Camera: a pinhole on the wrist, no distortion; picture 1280 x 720 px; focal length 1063.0 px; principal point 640.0 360.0 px. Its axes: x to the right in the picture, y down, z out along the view. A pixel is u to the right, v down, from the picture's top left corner.
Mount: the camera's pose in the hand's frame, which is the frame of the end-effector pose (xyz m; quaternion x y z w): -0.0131 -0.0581 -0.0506 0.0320 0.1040 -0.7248 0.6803
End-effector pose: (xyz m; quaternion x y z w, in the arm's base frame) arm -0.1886 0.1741 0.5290 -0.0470 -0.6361 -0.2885 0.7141
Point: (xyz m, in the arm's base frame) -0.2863 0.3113 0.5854
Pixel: outside the picture
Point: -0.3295 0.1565 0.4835
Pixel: 693 83
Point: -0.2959 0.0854 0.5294
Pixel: 1004 657
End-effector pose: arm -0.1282 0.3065 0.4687 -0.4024 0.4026 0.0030 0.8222
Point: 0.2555 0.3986 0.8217
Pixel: 926 296
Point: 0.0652 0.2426 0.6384
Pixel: 1187 541
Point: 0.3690 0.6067 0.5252
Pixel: 305 624
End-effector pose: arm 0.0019 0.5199 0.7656 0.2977 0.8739 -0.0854 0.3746
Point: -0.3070 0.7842 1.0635
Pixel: behind the camera
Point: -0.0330 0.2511 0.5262
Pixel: 1055 537
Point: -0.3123 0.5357 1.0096
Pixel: behind the camera
